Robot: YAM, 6 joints.
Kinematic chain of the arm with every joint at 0, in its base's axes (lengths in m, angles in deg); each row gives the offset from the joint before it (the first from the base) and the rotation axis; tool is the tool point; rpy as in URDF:
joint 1: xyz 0 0 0.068 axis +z
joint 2: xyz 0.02 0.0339 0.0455 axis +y
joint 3: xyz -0.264 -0.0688 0 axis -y
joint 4: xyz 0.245 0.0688 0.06 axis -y
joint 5: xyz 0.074 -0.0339 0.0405 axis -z
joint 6: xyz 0.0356 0 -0.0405 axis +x
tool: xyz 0 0 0 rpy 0 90 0
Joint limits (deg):
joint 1: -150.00..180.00
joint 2: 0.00..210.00
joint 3: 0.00..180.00
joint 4: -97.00..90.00
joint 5: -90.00..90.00
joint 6: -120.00..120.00
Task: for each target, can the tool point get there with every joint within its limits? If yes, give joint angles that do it. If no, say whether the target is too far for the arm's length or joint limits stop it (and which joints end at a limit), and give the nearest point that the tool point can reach.
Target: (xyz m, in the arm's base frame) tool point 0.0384 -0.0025 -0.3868
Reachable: no: joint limits stop it (at a limit: joint 2) | nearest point 0.0692 -0.0045 -0.3328 | short by 0.062 m
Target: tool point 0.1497 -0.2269 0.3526
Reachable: yes | joints -62.06 81.66 82.90 -63.87 -46.71 -67.68
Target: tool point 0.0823 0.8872 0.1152
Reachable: no: too far | nearest point 0.0597 0.6431 0.1147 | short by 0.245 m
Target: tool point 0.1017 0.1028 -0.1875
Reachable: yes | joints 32.11 182.96 41.91 57.62 -68.13 60.51
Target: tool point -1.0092 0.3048 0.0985
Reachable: no: too far | nearest point -0.6182 0.1867 0.1044 | short by 0.408 m
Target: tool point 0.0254 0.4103 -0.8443
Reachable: no: too far | nearest point 0.0197 0.3179 -0.3735 | short by 0.480 m
